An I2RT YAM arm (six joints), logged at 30 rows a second.
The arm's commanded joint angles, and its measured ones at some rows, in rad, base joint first. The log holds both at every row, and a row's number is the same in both.
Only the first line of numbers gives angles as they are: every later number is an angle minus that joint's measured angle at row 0.
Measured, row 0:
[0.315 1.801 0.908 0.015 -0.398 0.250]
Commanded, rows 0 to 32:
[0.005 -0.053 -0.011 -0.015 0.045 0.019]
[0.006 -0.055 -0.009 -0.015 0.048 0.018]
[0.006 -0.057 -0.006 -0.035 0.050 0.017]
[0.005 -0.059 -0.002 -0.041 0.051 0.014]
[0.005 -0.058 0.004 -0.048 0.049 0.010]
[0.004 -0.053 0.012 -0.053 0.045 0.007]
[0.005 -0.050 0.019 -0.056 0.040 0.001]
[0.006 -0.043 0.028 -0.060 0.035 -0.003]
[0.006 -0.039 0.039 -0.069 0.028 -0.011]
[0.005 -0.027 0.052 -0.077 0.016 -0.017]
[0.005 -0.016 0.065 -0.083 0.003 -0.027]
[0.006 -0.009 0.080 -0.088 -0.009 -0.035]
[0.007 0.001 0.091 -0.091 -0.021 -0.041]
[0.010 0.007 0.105 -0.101 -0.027 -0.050]
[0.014 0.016 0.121 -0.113 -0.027 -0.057]
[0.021 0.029 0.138 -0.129 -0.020 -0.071]
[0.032 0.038 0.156 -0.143 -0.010 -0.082]
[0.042 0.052 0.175 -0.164 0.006 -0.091]
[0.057 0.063 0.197 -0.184 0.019 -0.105]
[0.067 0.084 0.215 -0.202 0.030 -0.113]
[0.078 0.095 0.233 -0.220 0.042 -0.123]
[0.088 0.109 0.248 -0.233 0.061 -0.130]
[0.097 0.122 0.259 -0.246 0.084 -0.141]
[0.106 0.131 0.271 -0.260 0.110 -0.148]
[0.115 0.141 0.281 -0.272 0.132 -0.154]
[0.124 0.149 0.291 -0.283 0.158 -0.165]
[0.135 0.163 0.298 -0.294 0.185 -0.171]
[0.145 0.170 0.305 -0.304 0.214 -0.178]
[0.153 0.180 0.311 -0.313 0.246 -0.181]
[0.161 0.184 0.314 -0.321 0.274 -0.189]
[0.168 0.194 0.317 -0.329 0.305 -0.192]
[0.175 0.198 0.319 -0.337 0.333 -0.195]
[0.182 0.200 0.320 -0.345 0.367 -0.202]
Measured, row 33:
[0.149 0.160 0.305 -0.254 0.219 -0.166]
